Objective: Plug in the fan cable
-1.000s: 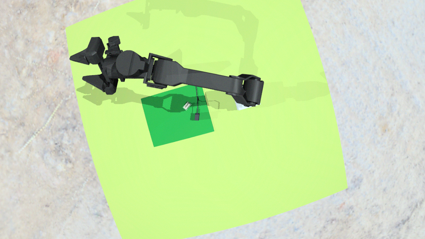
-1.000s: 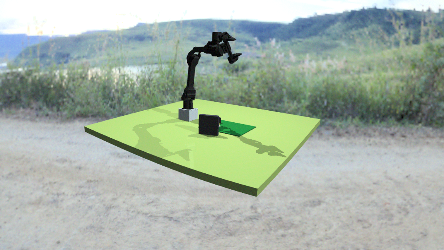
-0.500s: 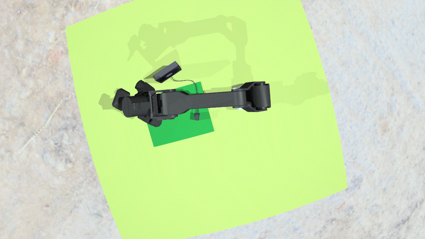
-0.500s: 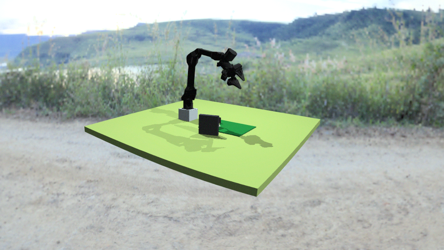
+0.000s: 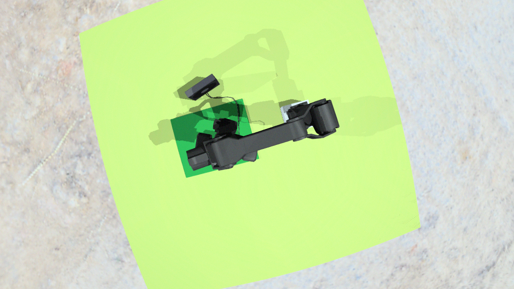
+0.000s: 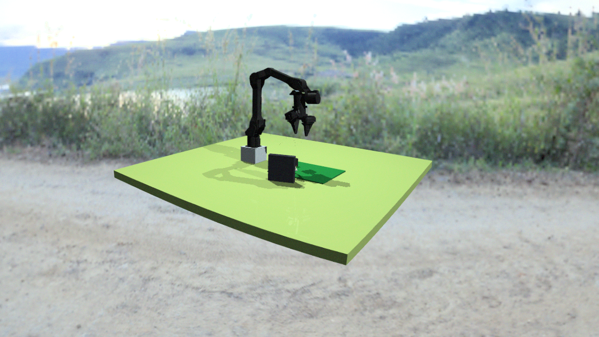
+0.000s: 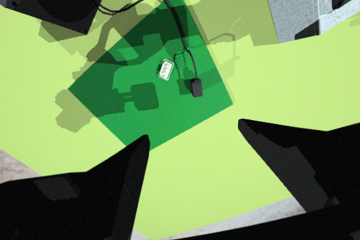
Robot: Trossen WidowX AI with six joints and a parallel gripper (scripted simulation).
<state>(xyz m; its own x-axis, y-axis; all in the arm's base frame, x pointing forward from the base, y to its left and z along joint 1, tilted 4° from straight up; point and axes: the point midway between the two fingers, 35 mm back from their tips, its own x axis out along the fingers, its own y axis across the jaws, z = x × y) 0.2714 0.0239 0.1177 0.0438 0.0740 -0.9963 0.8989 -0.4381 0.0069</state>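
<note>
Right now the black fan plug is 14 cm below my gripper tip and 3 cm behind it. From my gripper tip the other things lie so: black fan: 22 cm to the right, 11 cm below, 4 cm ahead; then green board: 18 cm below, 6 cm ahead, 4 cm to the right.
</note>
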